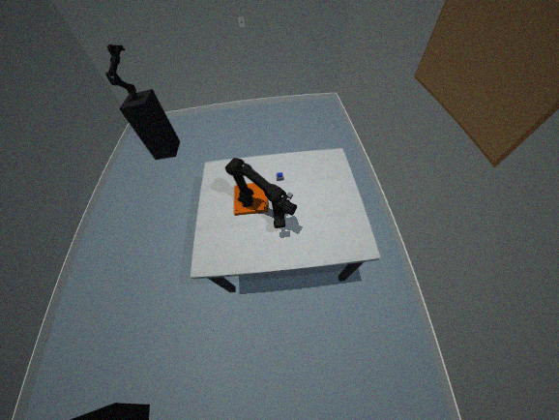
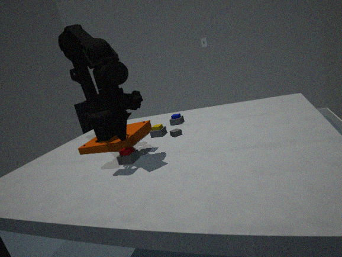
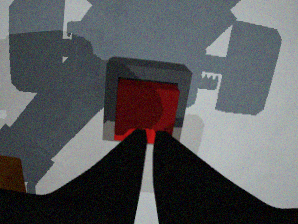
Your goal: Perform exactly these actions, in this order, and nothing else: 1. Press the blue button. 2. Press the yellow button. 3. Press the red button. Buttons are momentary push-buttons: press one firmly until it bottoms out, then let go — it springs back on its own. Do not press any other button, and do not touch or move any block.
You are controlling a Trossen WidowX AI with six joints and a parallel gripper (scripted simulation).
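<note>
The red button lies 40 mm below my gripper tip. From my gripper tip the other things lie so: yellow button 230 mm to the left, 40 mm below; then blue button 40 mm ahead, 370 mm to the left, 40 mm below; then small grey block 80 mm ahead, 200 mm to the left, 60 mm below.
</note>
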